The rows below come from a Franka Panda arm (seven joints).
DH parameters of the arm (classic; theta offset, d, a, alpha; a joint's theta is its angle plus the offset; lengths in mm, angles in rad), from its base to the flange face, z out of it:
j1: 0 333 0 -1.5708
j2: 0 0 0 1.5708
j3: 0 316 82.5 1.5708
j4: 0 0 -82.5 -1.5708
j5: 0 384 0 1.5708
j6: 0 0 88 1.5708
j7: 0 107 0 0
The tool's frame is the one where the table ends.
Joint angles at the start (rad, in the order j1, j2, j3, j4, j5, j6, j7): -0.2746 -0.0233 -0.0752 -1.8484 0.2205 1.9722 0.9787
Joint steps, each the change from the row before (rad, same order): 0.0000 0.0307 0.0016 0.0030 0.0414 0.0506 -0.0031; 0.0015 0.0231 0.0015 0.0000 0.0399 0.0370 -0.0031; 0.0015 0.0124 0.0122 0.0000 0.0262 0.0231 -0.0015; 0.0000 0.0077 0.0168 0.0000 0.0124 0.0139 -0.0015; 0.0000 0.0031 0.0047 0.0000 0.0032 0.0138 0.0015; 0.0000 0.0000 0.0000 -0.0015 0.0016 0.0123 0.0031; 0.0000 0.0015 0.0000 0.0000 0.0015 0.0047 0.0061; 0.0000 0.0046 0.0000 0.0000 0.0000 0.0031 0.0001
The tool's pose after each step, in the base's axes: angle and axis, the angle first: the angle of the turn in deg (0 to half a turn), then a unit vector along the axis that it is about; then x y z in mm. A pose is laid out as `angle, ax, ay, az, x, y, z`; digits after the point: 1 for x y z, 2 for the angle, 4 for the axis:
163.71, -0.7581, 0.6507, -0.0430, 552.2, -184.4, 532.1
161.72, -0.7526, 0.6570, -0.0446, 560.6, -184.4, 522.9
160.33, -0.7524, 0.6572, -0.0452, 567.5, -177.7, 518.2
159.63, -0.7555, 0.6535, -0.0451, 572.9, -169.0, 515.2
159.31, -0.7551, 0.6538, -0.0492, 575.2, -167.3, 514.8
159.08, -0.7529, 0.6559, -0.0540, 575.8, -168.0, 515.3
158.96, -0.7503, 0.6588, -0.0548, 576.4, -168.4, 514.9
159.03, -0.7500, 0.6593, -0.0542, 577.4, -168.8, 512.5

